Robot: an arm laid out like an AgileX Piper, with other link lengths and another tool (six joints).
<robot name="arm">
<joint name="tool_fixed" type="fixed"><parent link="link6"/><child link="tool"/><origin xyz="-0.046 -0.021 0.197" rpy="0.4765 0 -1.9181"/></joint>
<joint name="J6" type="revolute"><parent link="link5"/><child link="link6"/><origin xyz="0 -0.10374 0" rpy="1.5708 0 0"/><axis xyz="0 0 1"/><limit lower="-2.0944" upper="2.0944"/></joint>
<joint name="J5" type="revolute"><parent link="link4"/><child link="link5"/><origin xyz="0 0 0" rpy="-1.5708 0 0"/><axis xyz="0 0 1"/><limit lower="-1.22" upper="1.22"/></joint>
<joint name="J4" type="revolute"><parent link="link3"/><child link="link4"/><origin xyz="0.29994 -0.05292 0" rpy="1.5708 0 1.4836"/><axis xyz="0 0 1"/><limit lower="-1.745" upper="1.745"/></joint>
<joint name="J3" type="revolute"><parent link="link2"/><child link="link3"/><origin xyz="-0.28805 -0.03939 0" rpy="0 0 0"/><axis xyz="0 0 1"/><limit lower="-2.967" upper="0"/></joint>
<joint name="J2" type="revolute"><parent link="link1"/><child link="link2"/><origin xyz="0 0 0" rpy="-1.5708 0 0"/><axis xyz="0 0 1"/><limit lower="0" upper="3.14"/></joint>
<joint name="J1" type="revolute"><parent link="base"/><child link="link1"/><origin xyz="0 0 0.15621" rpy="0 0 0"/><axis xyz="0 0 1"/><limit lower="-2.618" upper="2.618"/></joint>
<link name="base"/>
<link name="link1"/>
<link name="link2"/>
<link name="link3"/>
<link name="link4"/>
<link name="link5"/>
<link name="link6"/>
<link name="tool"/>
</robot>
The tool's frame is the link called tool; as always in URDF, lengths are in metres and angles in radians.
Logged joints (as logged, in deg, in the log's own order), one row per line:
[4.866 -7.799 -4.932 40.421 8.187 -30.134]
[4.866 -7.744 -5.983 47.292 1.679 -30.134]
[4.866 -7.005 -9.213 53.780 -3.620 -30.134]
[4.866 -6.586 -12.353 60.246 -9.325 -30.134]
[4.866 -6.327 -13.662 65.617 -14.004 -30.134]
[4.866 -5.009 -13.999 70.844 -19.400 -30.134]
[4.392 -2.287 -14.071 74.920 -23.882 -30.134]
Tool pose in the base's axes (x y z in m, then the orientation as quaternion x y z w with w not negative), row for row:
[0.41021 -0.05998 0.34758 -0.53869 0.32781 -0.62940 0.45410]
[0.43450 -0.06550 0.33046 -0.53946 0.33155 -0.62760 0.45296]
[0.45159 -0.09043 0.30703 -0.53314 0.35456 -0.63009 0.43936]
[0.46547 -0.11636 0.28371 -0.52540 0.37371 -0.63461 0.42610]
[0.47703 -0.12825 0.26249 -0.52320 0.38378 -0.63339 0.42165]
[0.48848 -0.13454 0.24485 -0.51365 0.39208 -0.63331 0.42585]
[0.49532 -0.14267 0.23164 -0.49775 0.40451 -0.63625 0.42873]
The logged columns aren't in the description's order. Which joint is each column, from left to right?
Columns, left to right: J6, J4, J1, J2, J5, J3.
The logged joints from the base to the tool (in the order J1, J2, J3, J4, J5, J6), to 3 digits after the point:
[-4.932 40.421 -30.134 -7.799 8.187 4.866]
[-5.983 47.292 -30.134 -7.744 1.679 4.866]
[-9.213 53.780 -30.134 -7.005 -3.620 4.866]
[-12.353 60.246 -30.134 -6.586 -9.325 4.866]
[-13.662 65.617 -30.134 -6.327 -14.004 4.866]
[-13.999 70.844 -30.134 -5.009 -19.400 4.866]
[-14.071 74.920 -30.134 -2.287 -23.882 4.392]

